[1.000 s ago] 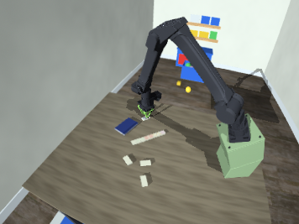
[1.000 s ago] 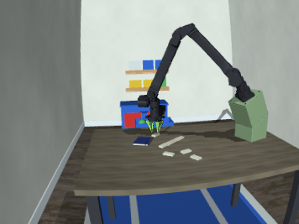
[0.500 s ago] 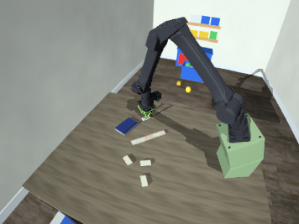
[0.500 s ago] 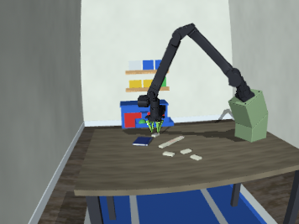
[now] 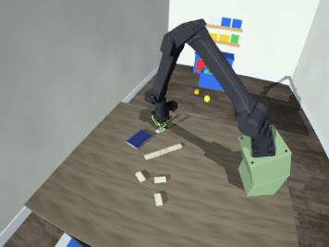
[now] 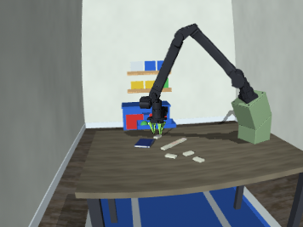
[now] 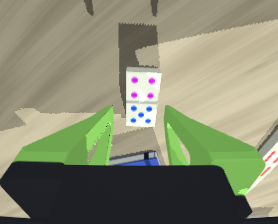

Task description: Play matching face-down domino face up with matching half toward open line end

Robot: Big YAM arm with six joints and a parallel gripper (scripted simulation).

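The domino is 3 cm below my hand.
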